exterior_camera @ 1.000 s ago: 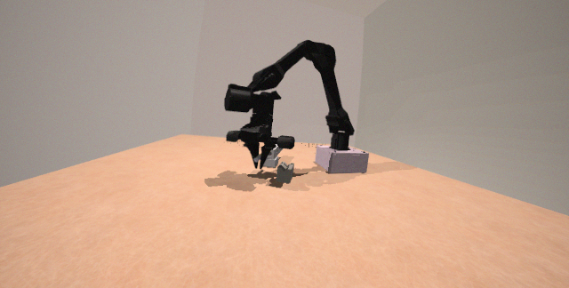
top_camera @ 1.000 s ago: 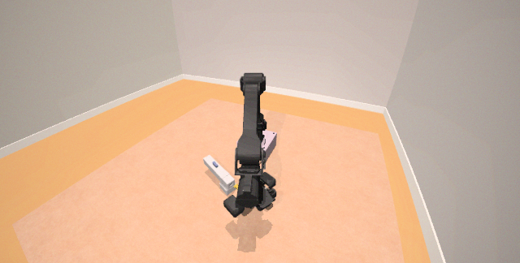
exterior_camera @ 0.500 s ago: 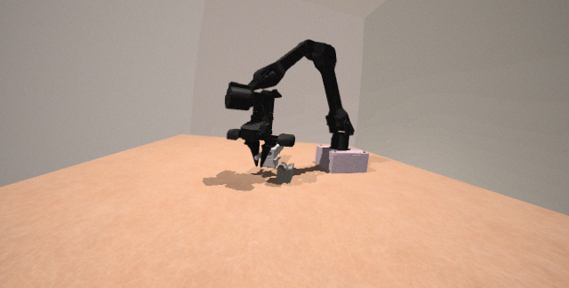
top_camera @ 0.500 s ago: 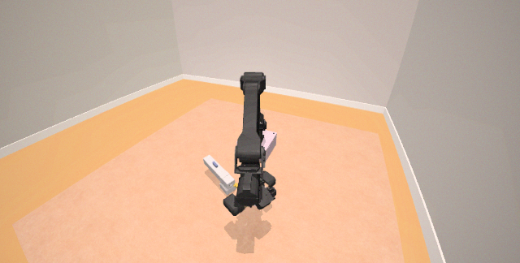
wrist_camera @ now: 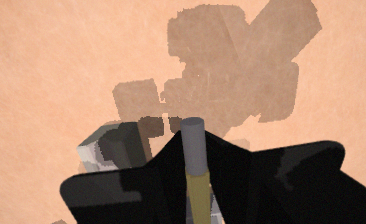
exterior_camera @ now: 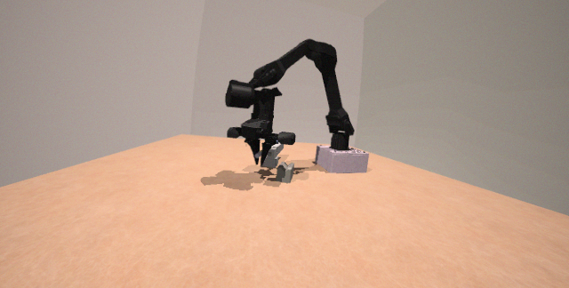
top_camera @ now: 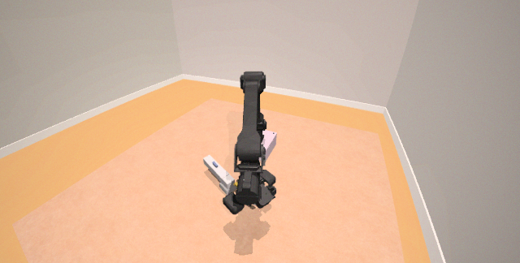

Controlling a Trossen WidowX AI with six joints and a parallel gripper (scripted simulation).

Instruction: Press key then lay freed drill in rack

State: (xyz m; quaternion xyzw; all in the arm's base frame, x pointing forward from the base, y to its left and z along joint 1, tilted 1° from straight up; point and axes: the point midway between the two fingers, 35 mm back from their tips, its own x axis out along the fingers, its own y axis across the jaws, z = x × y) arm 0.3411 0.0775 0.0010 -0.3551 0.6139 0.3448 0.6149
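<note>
Right now my gripper tip is 20 mm past the drill, 30 mm to the left of it and 30 mm below it. The rest, counted from my gripper tip: grey rack 80 mm behind, 10 mm to the left, 20 mm below; then blue key 110 mm behind, 190 mm to the right, 10 mm above.
</note>
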